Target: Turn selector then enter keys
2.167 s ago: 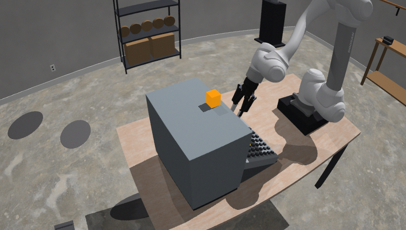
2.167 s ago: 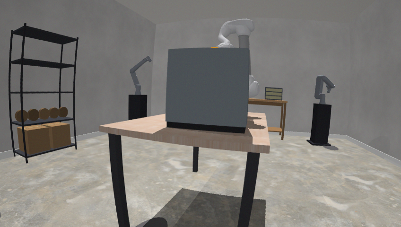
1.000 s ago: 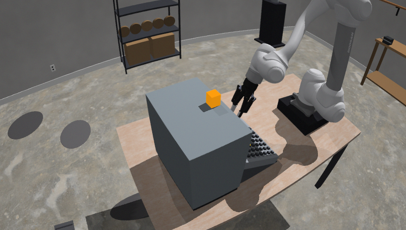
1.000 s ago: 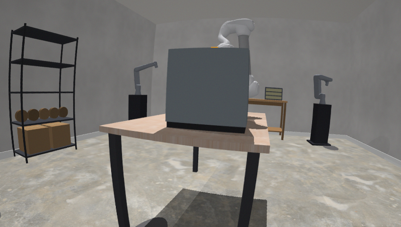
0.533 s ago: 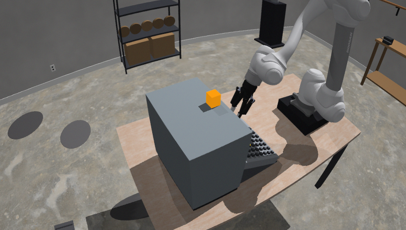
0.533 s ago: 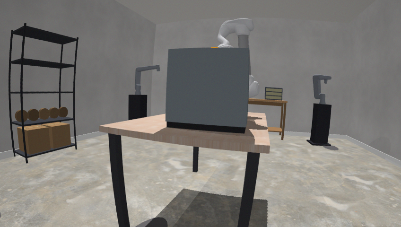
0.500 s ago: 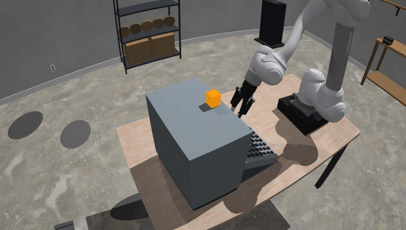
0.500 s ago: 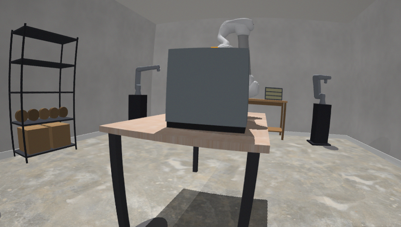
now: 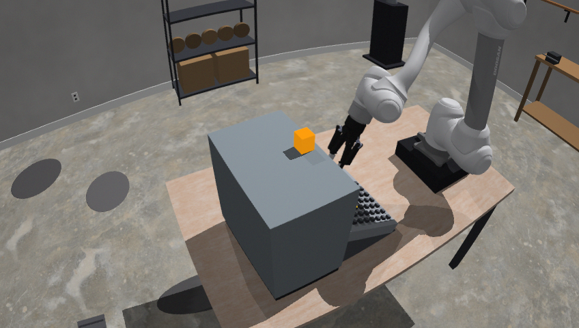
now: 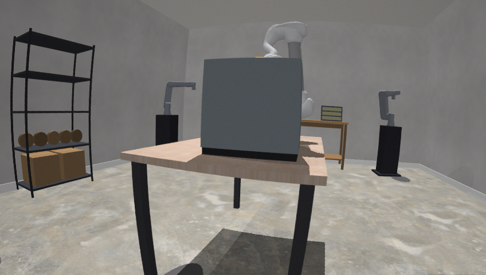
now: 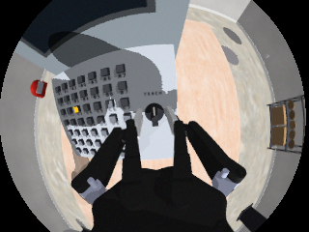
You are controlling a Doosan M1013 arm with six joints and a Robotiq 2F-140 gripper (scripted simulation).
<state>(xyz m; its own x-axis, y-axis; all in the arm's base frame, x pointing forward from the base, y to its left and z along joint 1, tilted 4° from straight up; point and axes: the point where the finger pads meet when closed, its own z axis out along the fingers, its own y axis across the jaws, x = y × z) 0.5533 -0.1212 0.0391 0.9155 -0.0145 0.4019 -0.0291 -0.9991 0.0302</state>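
Right now my hand is 20 mm short of the black selector knob and 20 mm above it. Round my hand: keypad: 110 mm to the left, 70 mm below, 40 mm ahead; key C3: 190 mm to the left, 50 mm ahead, 20 mm below.
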